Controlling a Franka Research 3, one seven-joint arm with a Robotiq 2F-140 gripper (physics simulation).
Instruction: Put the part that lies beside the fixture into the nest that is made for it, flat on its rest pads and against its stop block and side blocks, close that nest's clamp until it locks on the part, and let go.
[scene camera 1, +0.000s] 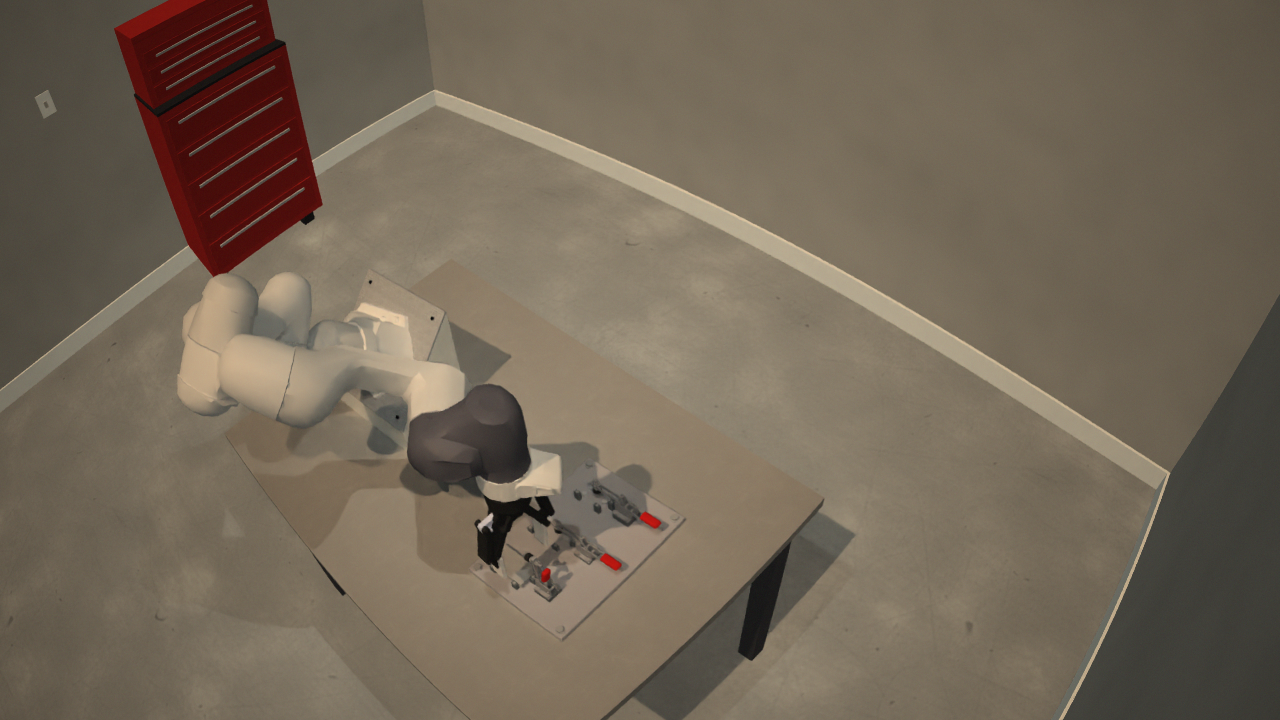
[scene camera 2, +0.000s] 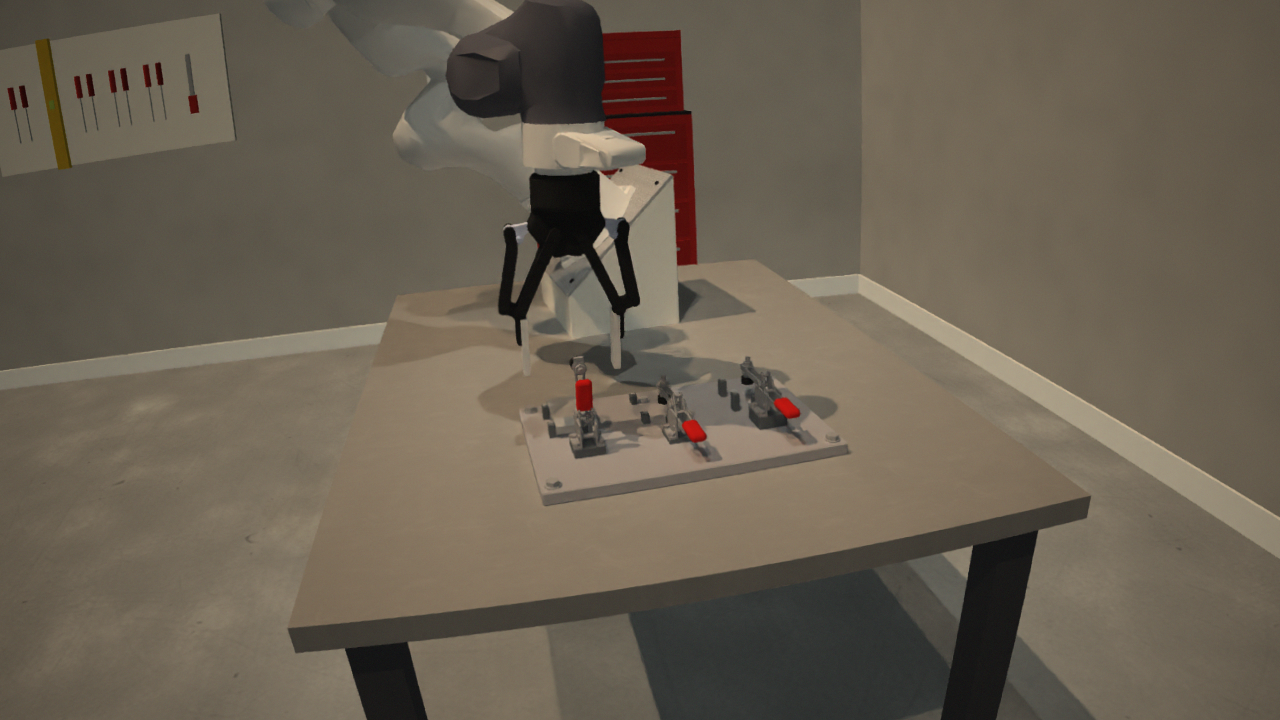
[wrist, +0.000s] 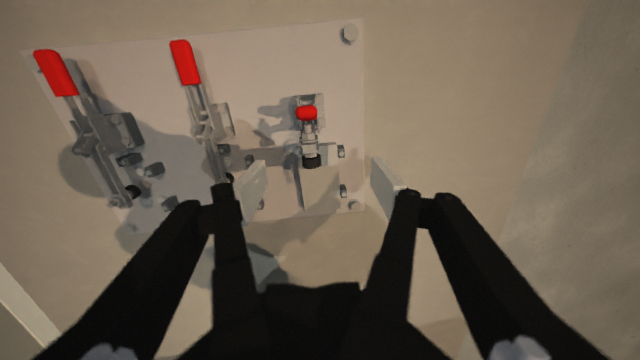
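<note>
The part (wrist: 322, 185), a flat beige block, lies in the nest at the right end of the fixture plate (scene camera 1: 590, 595) (scene camera 2: 626, 470) (wrist: 280, 60) in the wrist view. Its right edge is close beside two small dark side blocks. Whether it is flat on its pads or against the stop is hidden. This nest's clamp has its red handle (scene camera 1: 546, 574) (scene camera 2: 583, 394) (wrist: 306, 112) upright; its arm appears raised, with the black tip (wrist: 311, 161) over the part. My gripper (scene camera 1: 525, 548) (scene camera 2: 571, 368) (wrist: 318, 172) is open and empty above the part, its fingers at either side.
The middle clamp's handle (scene camera 1: 610, 562) (scene camera 2: 694, 430) (wrist: 185, 62) and the far clamp's handle (scene camera 1: 650, 520) (scene camera 2: 786, 407) (wrist: 56, 73) lie low, pointing outward from the robot. Small blocks stand by their nests. Bolt heads stick up at the plate's corners.
</note>
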